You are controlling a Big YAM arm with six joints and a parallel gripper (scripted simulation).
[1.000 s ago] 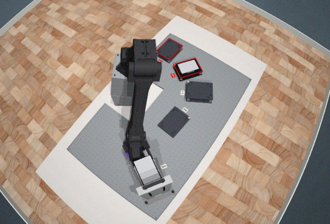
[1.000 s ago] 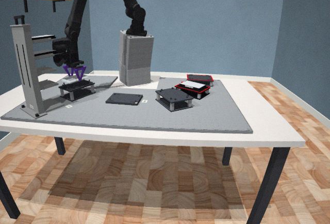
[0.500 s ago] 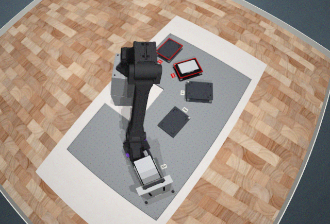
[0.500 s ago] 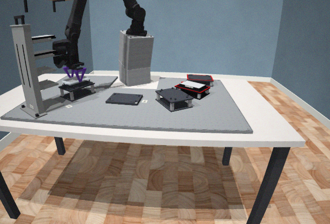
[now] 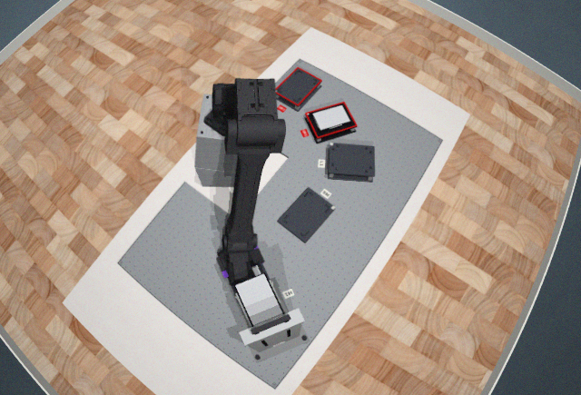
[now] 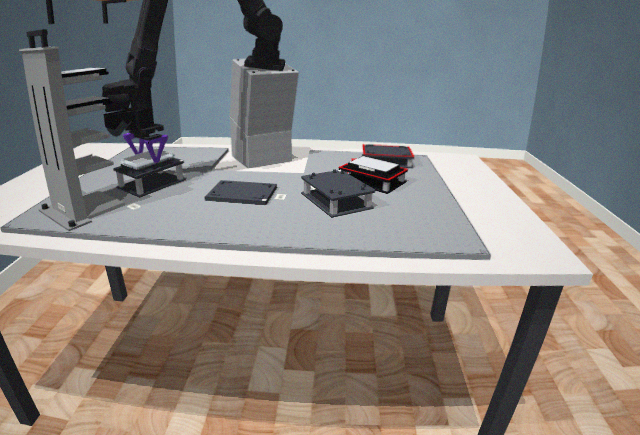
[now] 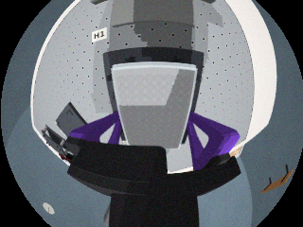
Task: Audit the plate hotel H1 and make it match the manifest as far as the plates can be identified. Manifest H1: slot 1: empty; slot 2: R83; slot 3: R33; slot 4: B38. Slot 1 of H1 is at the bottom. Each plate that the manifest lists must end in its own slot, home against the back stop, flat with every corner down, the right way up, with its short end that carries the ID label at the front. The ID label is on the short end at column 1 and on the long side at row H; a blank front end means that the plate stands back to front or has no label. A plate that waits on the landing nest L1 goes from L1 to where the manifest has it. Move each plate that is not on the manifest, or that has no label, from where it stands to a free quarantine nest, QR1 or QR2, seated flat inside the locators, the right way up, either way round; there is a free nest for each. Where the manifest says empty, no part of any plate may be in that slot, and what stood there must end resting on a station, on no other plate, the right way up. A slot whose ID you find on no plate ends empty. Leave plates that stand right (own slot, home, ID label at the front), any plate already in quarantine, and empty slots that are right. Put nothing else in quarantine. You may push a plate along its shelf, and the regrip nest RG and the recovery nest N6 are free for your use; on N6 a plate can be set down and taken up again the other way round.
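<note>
My hand is 2 cm above the regrip nest RG. Also, from my hand: plate hotel H1 (22 cm ahead, 13 cm to the right, 12 cm above); flat pad N6 (5 cm ahead, 28 cm to the left, 7 cm below); white plate (right at my hand).
</note>
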